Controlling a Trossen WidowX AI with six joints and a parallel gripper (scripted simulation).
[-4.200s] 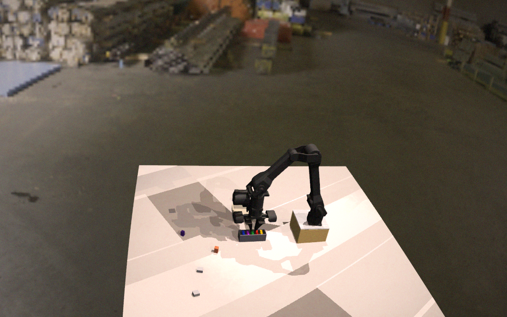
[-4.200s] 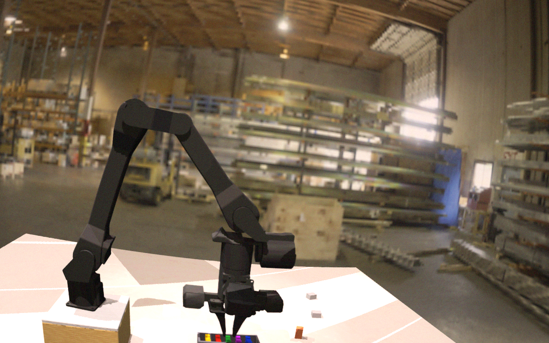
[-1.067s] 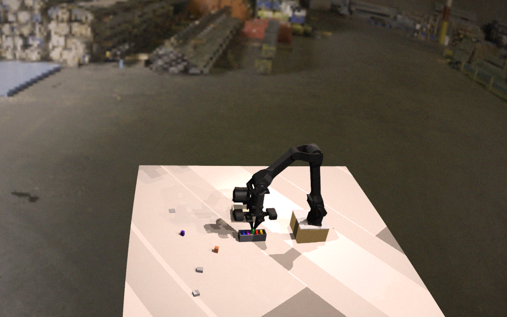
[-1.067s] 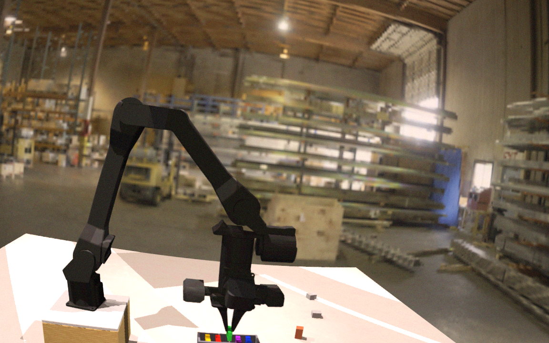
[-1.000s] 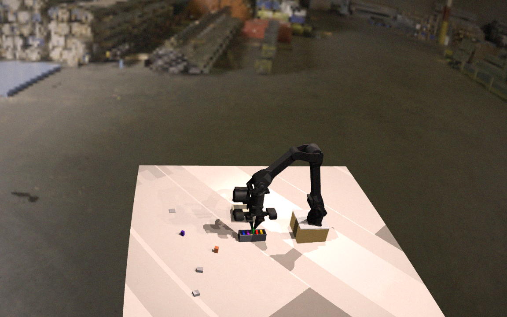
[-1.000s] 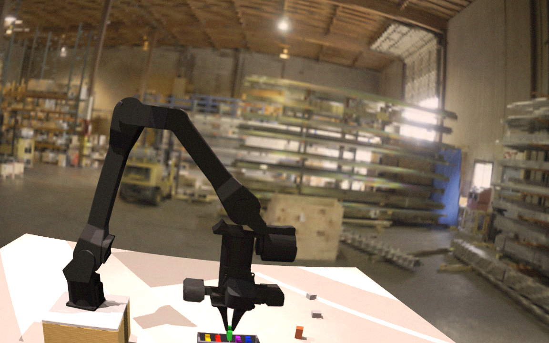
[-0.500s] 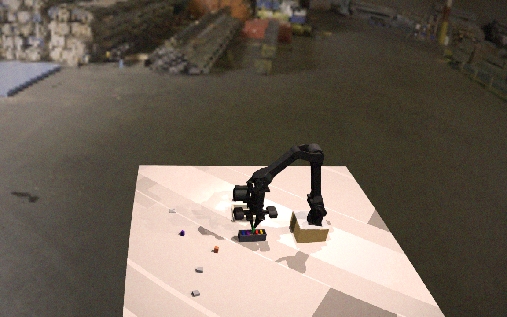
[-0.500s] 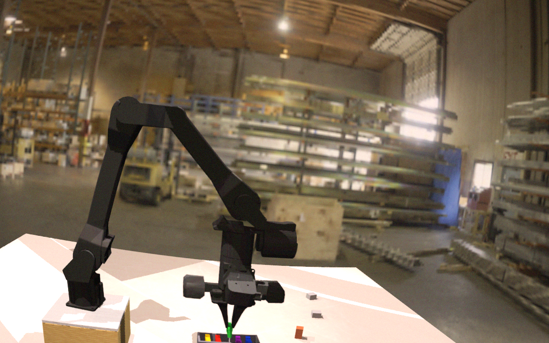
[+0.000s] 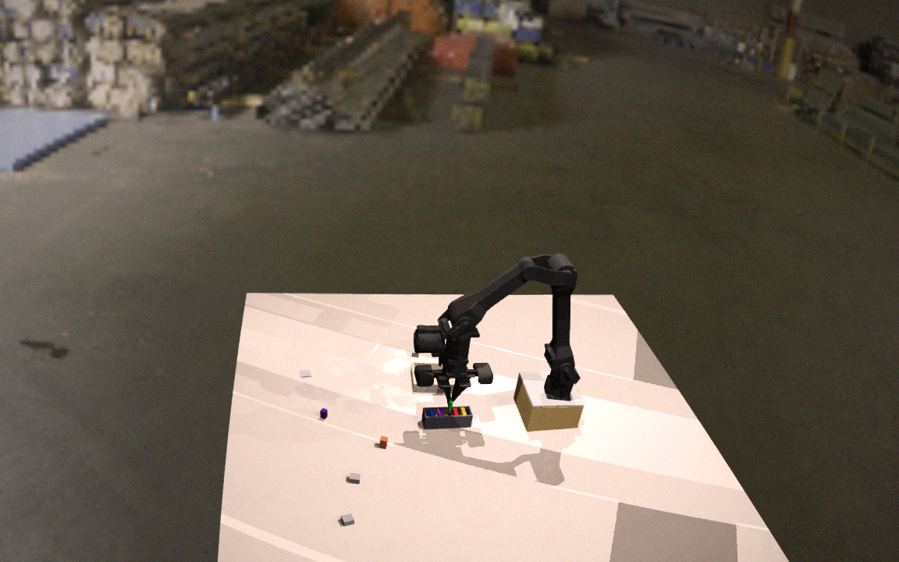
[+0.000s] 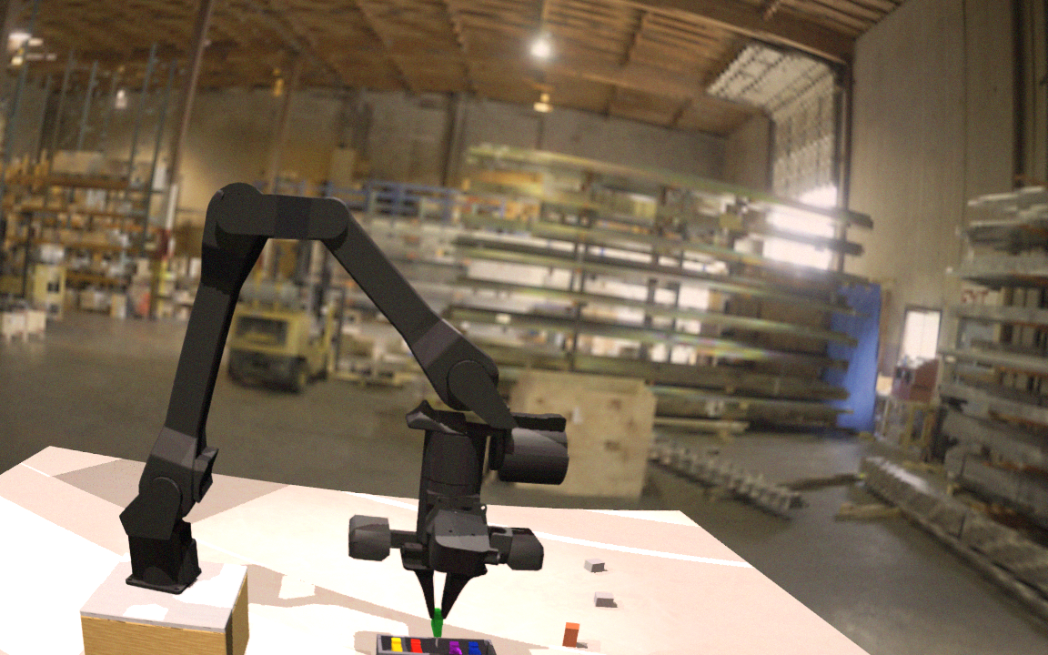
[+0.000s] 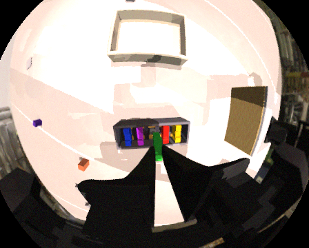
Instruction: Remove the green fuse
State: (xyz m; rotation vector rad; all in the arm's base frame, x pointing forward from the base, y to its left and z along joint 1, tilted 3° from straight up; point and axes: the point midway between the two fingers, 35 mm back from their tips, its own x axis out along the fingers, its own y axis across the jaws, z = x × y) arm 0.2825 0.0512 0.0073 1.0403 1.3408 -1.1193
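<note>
The beige tray is 18 cm to the right of my gripper tip, 7 cm below it and 3 cm ahead of it. Round my gripper tip: green fuse (1 cm below).
</note>
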